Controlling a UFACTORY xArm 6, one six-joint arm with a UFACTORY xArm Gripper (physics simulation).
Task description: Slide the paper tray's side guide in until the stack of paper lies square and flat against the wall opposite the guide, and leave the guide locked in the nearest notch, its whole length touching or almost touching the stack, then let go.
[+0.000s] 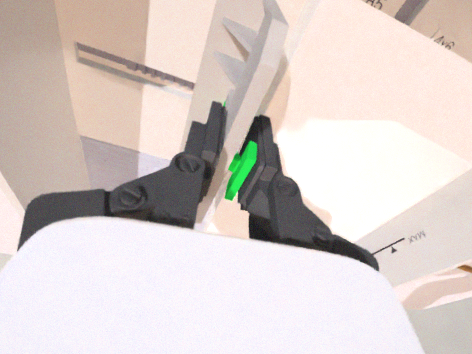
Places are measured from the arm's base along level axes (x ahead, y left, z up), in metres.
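Pixels of known places: gripper, between the fingertips: [232, 130].
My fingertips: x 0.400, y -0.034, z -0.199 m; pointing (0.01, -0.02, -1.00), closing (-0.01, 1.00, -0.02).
Observation:
Ahead of a thing's pixels: the offset from my fingertips to its top centre. "spot": to the spot under its first point. Level surfaces: height alone.
The side guide @(spot: dx -0.050, dy -0.003, dz +0.031 m) [267, 60], a pale grey upright plate with triangular ribs on its left, runs from the top centre down between my fingers. A green tab @(dx +0.002, dy +0.006, dz +0.035 m) [242, 170] shows on it beside the right finger. My gripper [232, 130] is shut on the guide. The stack of paper @(dx +0.036, dy +0.088, dz -0.006 m) [350, 85] lies to the right of the guide, its top sheet pale and partly glaring. Its edge runs close along the guide's upper part; the fingers hide the lower contact, so I cannot tell whether they touch throughout. Whether the guide sits in a notch is hidden.
A slot with a toothed edge @(spot: dx +0.001, dy -0.066, dz -0.039 m) [135, 67] lies left of the guide in the tray floor @(dz -0.028 m) [107, 22]. Size marks, A5 and 4x6, show at the upper right beyond the paper. A grey tray wall [430, 210] with a MAX line stands at the lower right.

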